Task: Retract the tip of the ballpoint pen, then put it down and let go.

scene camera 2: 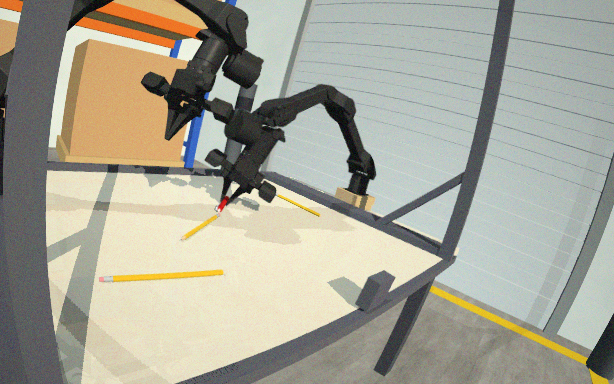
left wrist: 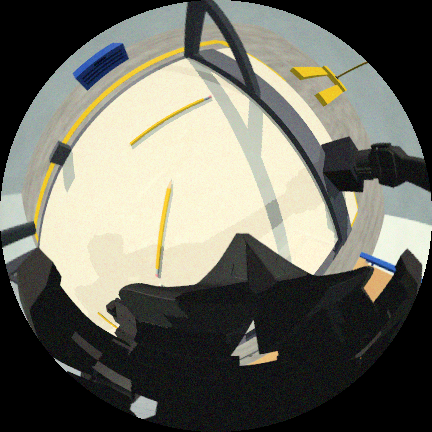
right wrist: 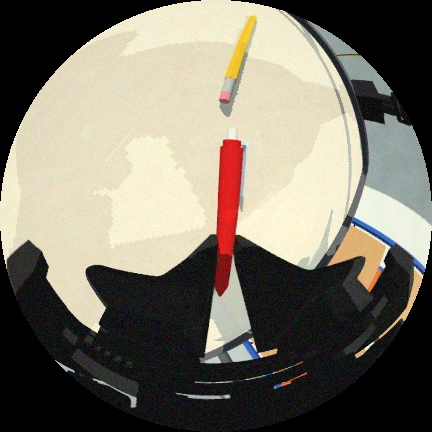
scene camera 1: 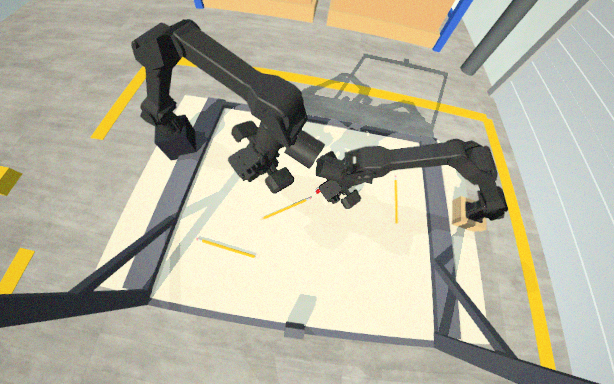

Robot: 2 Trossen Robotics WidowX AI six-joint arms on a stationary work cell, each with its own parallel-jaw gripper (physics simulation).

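Frame: origin at the left arm's base, x ahead, y left, z up, level; metres.
Seen in the pictures: left gripper, fingertip midpoint: [scene camera 2: 166,139] [left wrist: 240,238]; right gripper, fingertip midpoint: [scene camera 2: 223,203] [right wrist: 224,240]; left arm's base, link origin: [left wrist: 357,164] [scene camera 1: 170,128]; right arm's base, link origin: [scene camera 2: 356,192] [scene camera 1: 473,212].
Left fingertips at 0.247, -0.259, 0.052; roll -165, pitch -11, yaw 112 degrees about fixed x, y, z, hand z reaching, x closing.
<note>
Offsets run from my left fingertips to a thing's top centre, as dx, dy, dz. Level surfaces: height alone.
A red ballpoint pen {+0.236, -0.018, -0.145} [scene camera 1: 318,191] [scene camera 2: 223,204] [right wrist: 230,175] is held aslant by my right gripper [scene camera 2: 227,201] [right wrist: 224,240], which is shut on its body near the tapered end. The white button end points away from the fingers and down towards the table, close to a pencil's eraser; whether it touches the table I cannot tell. A pale clip runs along the pen's side. The tapered end lies between the fingers in the right wrist view, with no metal point visible on it. My left gripper [scene camera 2: 169,137] [left wrist: 240,238] is shut and empty, high above the table.
One yellow pencil {+0.064, -0.072, -0.149} [scene camera 1: 287,207] [scene camera 2: 200,227] [left wrist: 164,230] [right wrist: 241,50] lies beside the pen's button end. A second pencil {-0.144, -0.148, -0.151} [scene camera 1: 227,247] [scene camera 2: 165,276] [left wrist: 170,119] lies nearer the front left, a third pencil {+0.460, -0.134, -0.151} [scene camera 1: 396,200] [scene camera 2: 300,206] to the right. Dark frame beams edge the table {dz -0.158} [scene camera 1: 300,275].
</note>
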